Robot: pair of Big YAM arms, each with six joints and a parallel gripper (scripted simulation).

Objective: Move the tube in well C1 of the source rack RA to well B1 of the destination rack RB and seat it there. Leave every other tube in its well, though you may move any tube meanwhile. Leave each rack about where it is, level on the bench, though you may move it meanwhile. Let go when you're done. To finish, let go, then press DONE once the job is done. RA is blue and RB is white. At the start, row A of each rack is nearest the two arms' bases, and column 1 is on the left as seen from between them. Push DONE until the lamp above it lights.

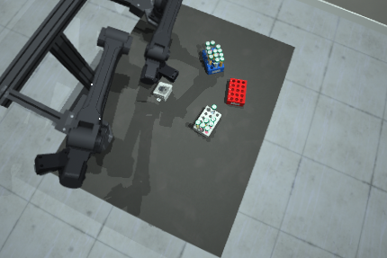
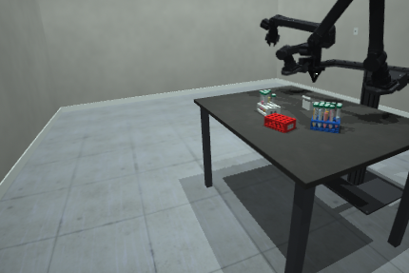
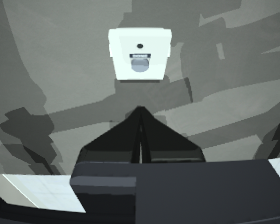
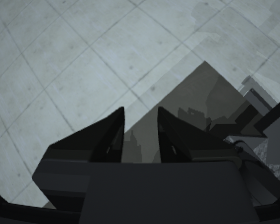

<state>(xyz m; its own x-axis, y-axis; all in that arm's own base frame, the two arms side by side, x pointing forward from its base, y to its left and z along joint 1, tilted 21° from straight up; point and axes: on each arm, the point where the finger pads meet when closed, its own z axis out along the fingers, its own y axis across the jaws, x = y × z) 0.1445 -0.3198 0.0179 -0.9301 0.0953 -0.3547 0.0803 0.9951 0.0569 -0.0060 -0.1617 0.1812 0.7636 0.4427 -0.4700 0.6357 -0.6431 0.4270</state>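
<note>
The white button box lies 120 mm below my left hand and 10 mm ahead of it. From my left hand the other things lie so: tube (310 mm to the left, 160 mm ahead, 100 mm below); then white rack RB (280 mm ahead, 140 mm below, 60 mm to the right); then red rack (370 mm ahead, 140 mm to the left, 140 mm below).
</note>
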